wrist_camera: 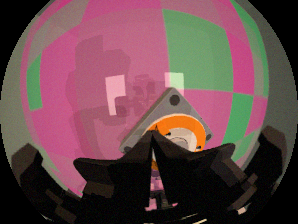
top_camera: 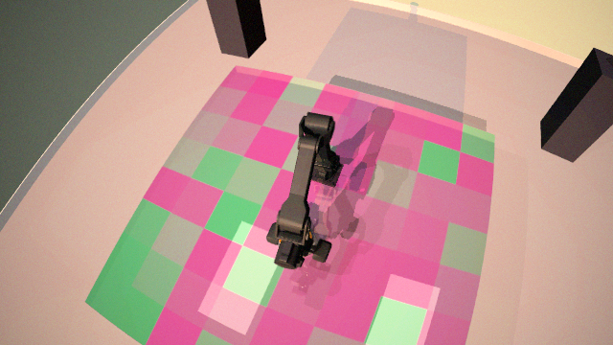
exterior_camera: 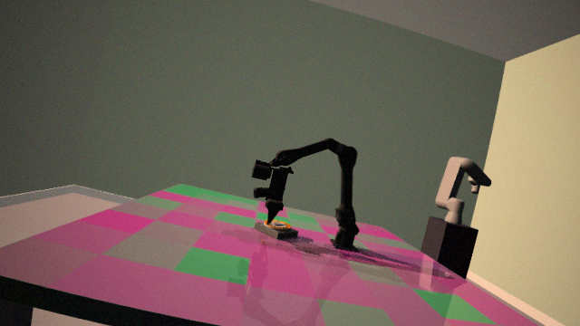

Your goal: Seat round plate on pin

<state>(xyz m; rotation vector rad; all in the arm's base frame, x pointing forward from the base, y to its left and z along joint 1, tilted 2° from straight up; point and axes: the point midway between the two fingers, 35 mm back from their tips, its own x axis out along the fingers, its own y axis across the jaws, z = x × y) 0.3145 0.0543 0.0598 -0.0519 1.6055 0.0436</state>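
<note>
Now: the round plate 3 cm to the right of my gripper tip and 1 cm behind it.
</note>
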